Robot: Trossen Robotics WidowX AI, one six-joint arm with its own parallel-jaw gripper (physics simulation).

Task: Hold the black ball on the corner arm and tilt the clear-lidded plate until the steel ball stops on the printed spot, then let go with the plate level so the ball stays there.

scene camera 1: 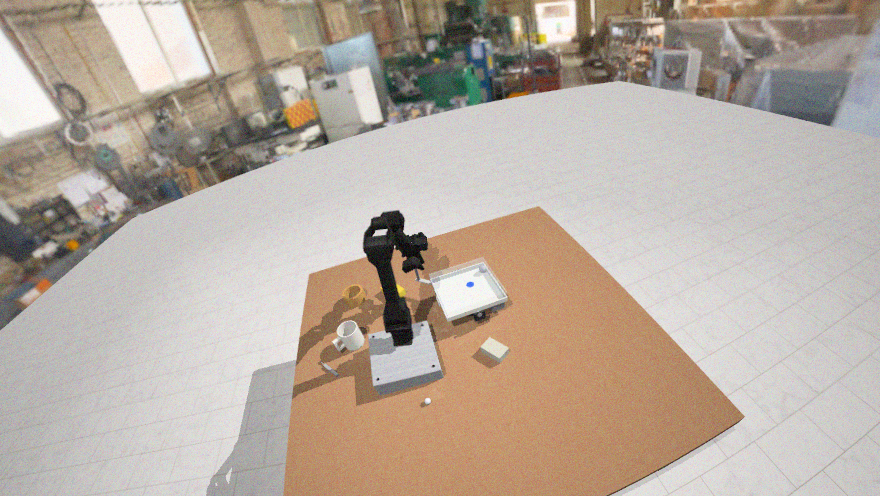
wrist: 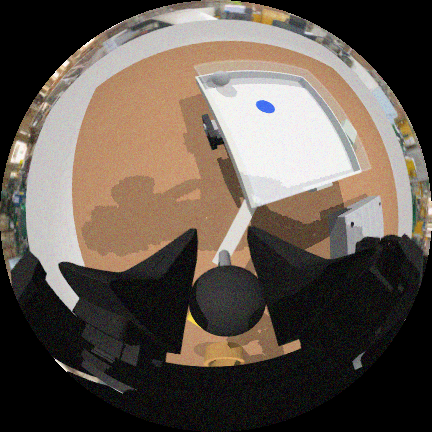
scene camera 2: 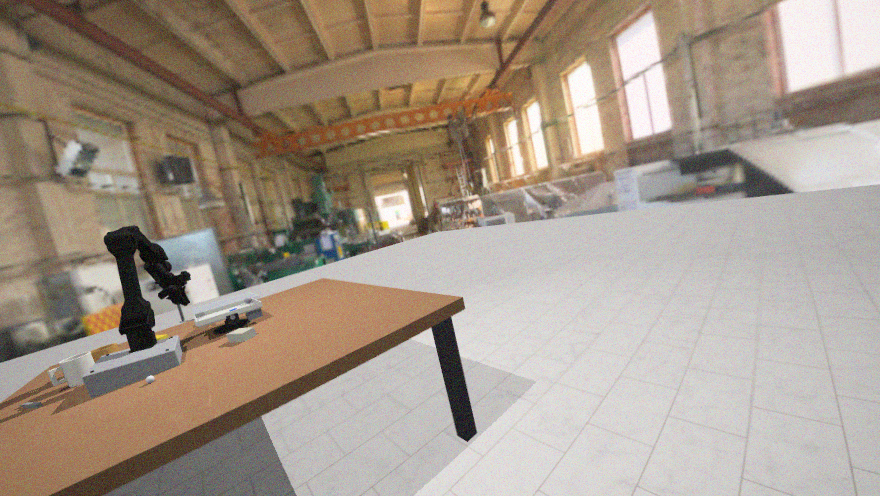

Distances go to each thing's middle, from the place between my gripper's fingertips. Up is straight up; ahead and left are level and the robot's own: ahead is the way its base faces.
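White mug (scene camera 2: 73,368): 24 cm to the right of my hand, 31 cm behind it, 8 cm below it.
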